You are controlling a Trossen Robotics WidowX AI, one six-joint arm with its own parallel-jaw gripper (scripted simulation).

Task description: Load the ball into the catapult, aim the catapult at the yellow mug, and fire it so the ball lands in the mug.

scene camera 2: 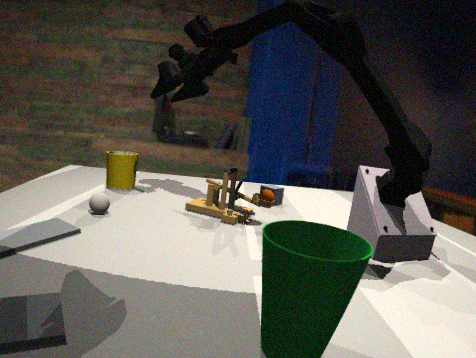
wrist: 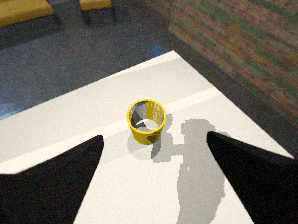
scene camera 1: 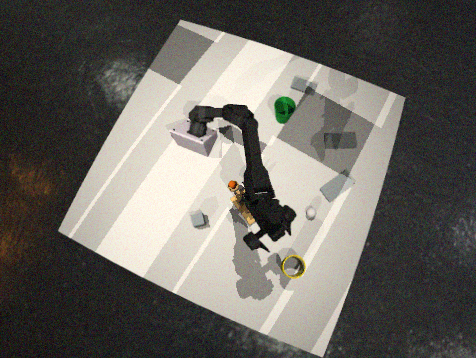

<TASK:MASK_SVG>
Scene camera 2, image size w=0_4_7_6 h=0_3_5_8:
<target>my gripper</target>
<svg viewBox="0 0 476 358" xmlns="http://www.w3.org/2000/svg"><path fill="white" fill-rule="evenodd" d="M214 70L202 59L200 53L198 55L193 52L187 53L183 50L183 46L176 42L169 48L168 52L170 53L169 57L178 62L177 66L167 60L162 60L157 65L158 72L160 73L159 80L150 97L153 99L176 89L176 87L183 83L184 85L170 99L172 103L199 97L200 95L204 96L209 91L209 87L204 79L207 76L212 77Z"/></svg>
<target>green cup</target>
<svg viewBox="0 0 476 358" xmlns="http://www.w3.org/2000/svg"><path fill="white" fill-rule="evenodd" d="M268 223L263 227L261 349L267 358L321 358L355 293L373 253L373 247L366 239L355 233L324 223L301 220L278 220Z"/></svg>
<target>yellow mug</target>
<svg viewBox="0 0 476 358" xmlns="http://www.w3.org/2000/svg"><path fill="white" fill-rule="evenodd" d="M107 151L106 188L115 191L135 190L138 154L130 151Z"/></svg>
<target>wooden catapult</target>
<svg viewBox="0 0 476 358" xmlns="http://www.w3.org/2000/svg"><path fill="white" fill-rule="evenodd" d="M274 200L269 202L260 199L260 193L254 193L253 197L250 198L238 192L244 180L239 181L235 189L238 170L233 168L224 171L223 184L209 178L206 179L206 182L209 183L207 198L200 197L186 203L185 210L221 218L221 222L235 225L255 215L252 208L234 205L235 200L241 198L264 208L271 208Z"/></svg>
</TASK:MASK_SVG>
